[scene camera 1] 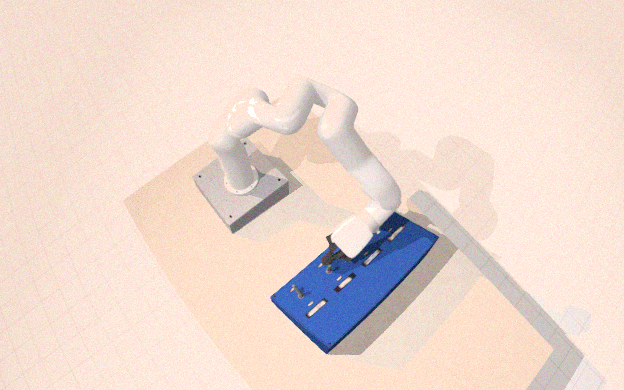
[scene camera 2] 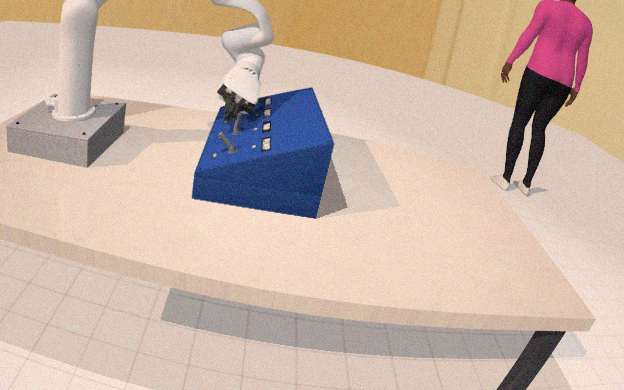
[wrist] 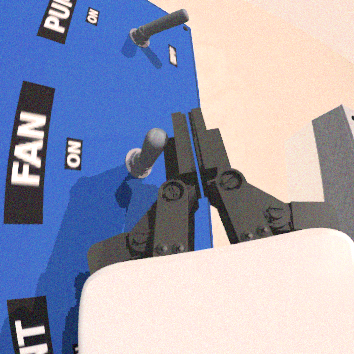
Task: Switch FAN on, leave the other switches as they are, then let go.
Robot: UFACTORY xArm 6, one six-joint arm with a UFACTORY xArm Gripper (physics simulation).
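Frame: origin at the arm's base, x right, y back, z down, level; millimetres.
Seen in the pictures: gripper, fingertip midpoint: (scene camera 1: 322, 263) (scene camera 2: 229, 116) (wrist: 188, 127); arm's base, origin of the base link: (scene camera 1: 241, 179) (scene camera 2: 73, 113).
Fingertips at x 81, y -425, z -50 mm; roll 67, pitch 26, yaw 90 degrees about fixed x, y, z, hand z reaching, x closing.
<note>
Pixels of each thing's middle, then the offset from my fingertips to it. "spot": a spot on its surface instead.
- blue switch panel, body centre: (wrist: 45, 248) (scene camera 2: 263, 140) (scene camera 1: 357, 276) dz +70, dx -58, dy -100 mm
- FAN label, body centre: (wrist: 28, 147) (scene camera 2: 266, 126) (scene camera 1: 345, 282) dz +14, dx +1, dy -90 mm
- mark, surface spot: (wrist: 74, 154) spot: dz +24, dx -2, dy -65 mm
- grey FAN lever, body centre: (wrist: 150, 151) (scene camera 2: 237, 122) (scene camera 1: 329, 267) dz +15, dx -7, dy -21 mm
- PUMP lever, body centre: (wrist: 162, 23) (scene camera 2: 226, 141) (scene camera 1: 297, 290) dz +21, dx +110, dy +8 mm
- NT, surface spot: (wrist: 31, 332) spot: dz +14, dx -96, dy -102 mm
The blue switch panel (scene camera 1: 350, 310) (scene camera 2: 300, 120) (wrist: 100, 100) slopes on the table. The FAN label (scene camera 1: 345, 282) (scene camera 2: 266, 126) (wrist: 29, 155) has an ON mark (wrist: 74, 154) beside it. The grey FAN lever (scene camera 1: 329, 270) (scene camera 2: 237, 125) (wrist: 150, 152) stands off the panel, its tip leaning away from ON. My gripper (scene camera 1: 327, 260) (scene camera 2: 235, 114) (wrist: 188, 127) is shut and empty. It is at the lever's side away from ON, its near finger against or very close to the lever's tip. The FAN OFF mark is hidden in the wrist view.
The PUMP lever (scene camera 1: 298, 291) (scene camera 2: 227, 142) (wrist: 162, 26) leans toward OFF, next to the FAN lever. A label ending in NT (wrist: 31, 332) is on FAN's other side; its lever is hidden in the wrist view. The grey base block (scene camera 1: 215, 195) (scene camera 2: 47, 142) (wrist: 337, 160) stands behind.
</note>
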